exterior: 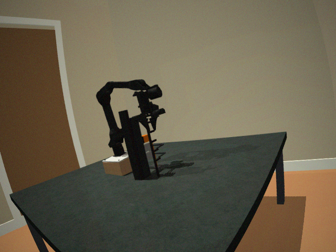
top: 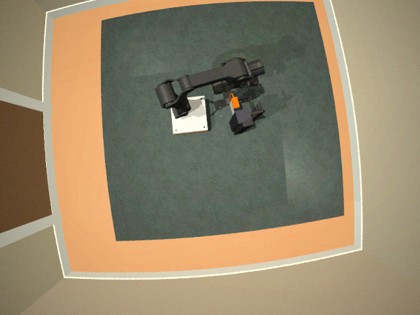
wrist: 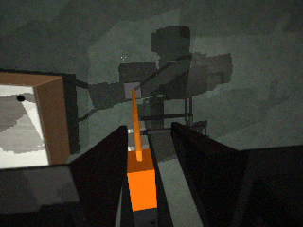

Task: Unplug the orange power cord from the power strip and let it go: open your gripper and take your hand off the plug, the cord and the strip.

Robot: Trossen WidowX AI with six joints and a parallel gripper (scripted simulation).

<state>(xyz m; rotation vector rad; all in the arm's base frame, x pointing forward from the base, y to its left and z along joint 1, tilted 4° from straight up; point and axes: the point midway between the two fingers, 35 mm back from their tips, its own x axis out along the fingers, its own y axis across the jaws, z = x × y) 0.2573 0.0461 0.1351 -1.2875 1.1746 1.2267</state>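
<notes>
Right now the orange plug is 90 mm to the right of my gripper tip and 20 mm below it. Round my gripper tip: dark upright block 10 mm ahead, 180 mm to the right, 30 mm below.
</notes>
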